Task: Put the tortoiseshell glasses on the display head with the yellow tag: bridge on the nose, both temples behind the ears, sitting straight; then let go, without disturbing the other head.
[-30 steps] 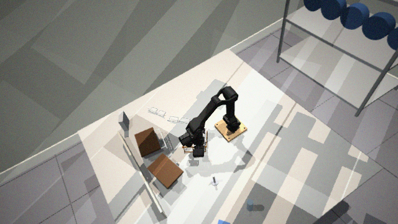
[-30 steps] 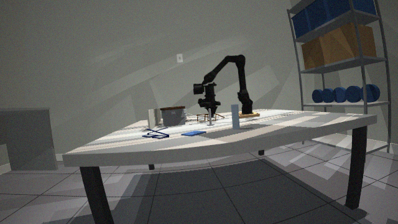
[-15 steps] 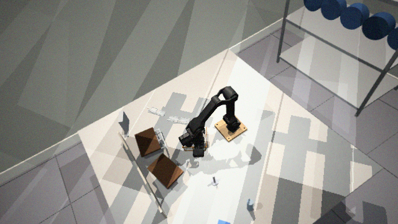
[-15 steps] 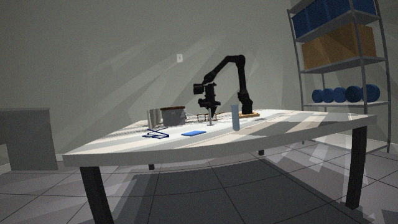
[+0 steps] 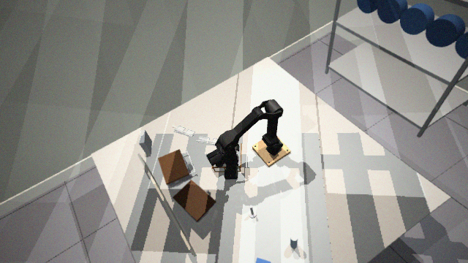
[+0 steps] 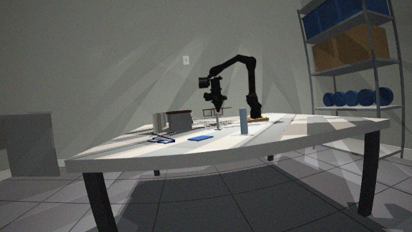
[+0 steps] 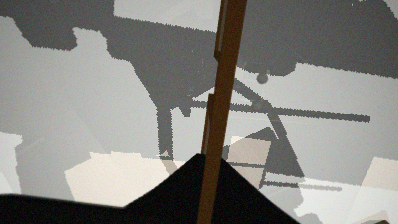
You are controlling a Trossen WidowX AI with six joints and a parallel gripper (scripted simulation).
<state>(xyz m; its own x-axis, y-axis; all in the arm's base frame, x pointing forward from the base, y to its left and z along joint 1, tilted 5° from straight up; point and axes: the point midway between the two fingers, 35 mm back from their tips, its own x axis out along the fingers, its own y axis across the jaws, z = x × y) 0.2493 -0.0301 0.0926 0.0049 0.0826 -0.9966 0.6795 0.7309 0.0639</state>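
My gripper tip is now 70 mm short of the thin grey post, 210 mm to the right of it and 50 mm above it. The rest, counted from my gripper tip: grey panel (250 mm ahead, 510 mm to the right, 20 mm below); then pale blue cylinder (30 mm ahead, 430 mm to the left, 30 mm below); then flat blue card (200 mm ahead, 410 mm to the left, 80 mm below).
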